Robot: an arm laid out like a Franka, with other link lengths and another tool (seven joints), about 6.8 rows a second.
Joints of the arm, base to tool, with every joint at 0 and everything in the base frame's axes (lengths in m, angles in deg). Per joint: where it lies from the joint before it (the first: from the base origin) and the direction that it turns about. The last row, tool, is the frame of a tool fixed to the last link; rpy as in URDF.
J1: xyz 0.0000 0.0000 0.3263 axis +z
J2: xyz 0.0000 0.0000 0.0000 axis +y
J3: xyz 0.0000 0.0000 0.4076 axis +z
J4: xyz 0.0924 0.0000 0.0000 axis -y
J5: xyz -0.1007 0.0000 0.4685 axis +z
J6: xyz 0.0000 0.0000 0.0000 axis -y
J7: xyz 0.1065 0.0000 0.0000 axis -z
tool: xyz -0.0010 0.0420 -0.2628 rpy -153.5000 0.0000 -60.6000
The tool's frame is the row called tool.
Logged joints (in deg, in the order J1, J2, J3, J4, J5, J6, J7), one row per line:
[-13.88 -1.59 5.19 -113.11 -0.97 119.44 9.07]
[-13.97 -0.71 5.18 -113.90 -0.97 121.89 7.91]
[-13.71 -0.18 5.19 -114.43 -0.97 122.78 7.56]
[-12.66 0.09 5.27 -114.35 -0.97 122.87 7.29]
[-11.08 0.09 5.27 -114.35 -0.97 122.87 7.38]
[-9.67 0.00 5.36 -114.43 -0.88 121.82 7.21]
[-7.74 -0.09 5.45 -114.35 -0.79 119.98 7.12]
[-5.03 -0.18 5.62 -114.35 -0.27 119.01 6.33]
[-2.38 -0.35 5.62 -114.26 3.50 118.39 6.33]
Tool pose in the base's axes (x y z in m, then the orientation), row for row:
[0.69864 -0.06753 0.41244 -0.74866 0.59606 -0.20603 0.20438]
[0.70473 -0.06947 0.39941 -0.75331 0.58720 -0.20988 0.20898]
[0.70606 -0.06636 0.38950 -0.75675 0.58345 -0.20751 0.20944]
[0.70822 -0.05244 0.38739 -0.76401 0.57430 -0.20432 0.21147]
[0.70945 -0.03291 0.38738 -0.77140 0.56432 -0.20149 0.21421]
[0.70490 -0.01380 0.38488 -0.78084 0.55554 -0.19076 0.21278]
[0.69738 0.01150 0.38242 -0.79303 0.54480 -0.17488 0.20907]
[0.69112 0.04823 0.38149 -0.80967 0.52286 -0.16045 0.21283]
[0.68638 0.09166 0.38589 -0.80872 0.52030 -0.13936 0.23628]
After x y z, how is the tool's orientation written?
As a quaternion, x y z w.
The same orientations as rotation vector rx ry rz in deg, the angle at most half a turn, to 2 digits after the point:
[-119.63 95.24 -32.92]
[-120.07 93.60 -33.45]
[-120.59 92.98 -33.07]
[-121.62 91.42 -32.52]
[-122.62 89.70 -32.03]
[-124.21 88.37 -30.34]
[-126.40 86.83 -27.87]
[-128.79 83.17 -25.52]
[-127.06 81.75 -21.90]

